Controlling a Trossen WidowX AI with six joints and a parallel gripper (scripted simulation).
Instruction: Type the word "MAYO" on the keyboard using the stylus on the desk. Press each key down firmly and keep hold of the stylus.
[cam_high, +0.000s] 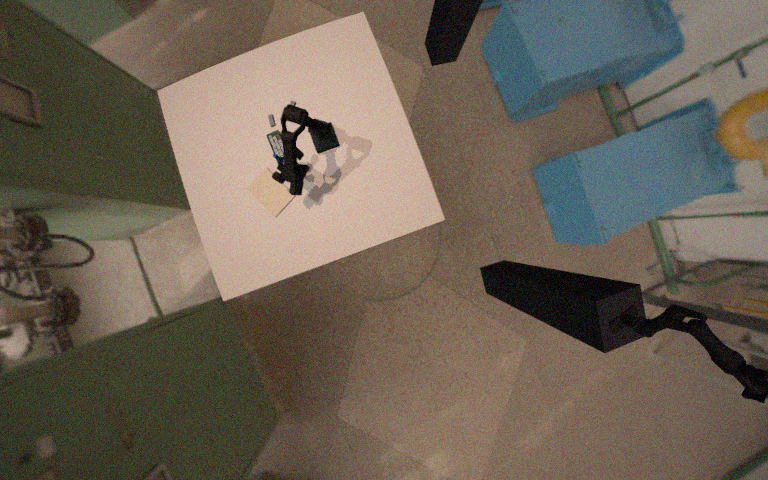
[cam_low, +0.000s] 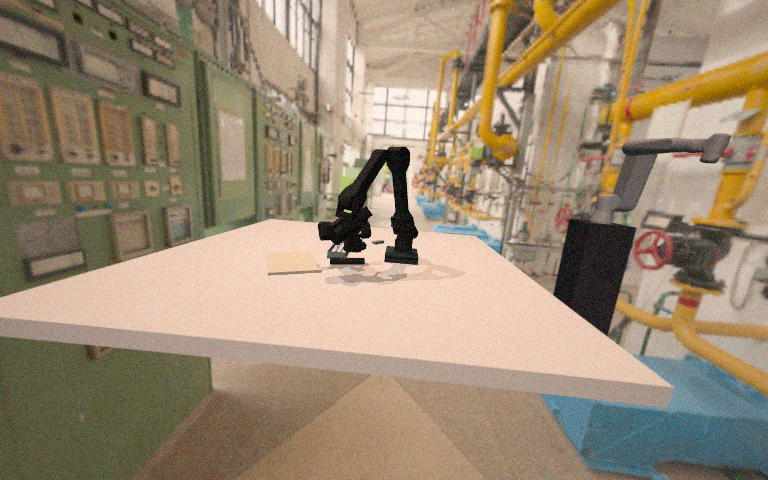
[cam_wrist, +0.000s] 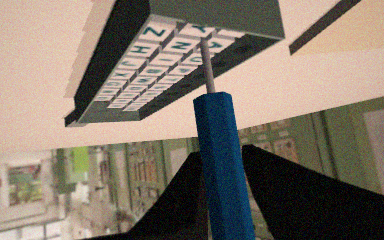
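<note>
The blue stylus lies 1 cm below my gripper tip. Also, from my gripper tip: small black bar (6 cm behind, 7 cm to the left, 7 cm below); small grey block (2 cm ahead, 26 cm to the right, 7 cm below); tan pad (12 cm ahead, 12 cm to the left, 7 cm below).
</note>
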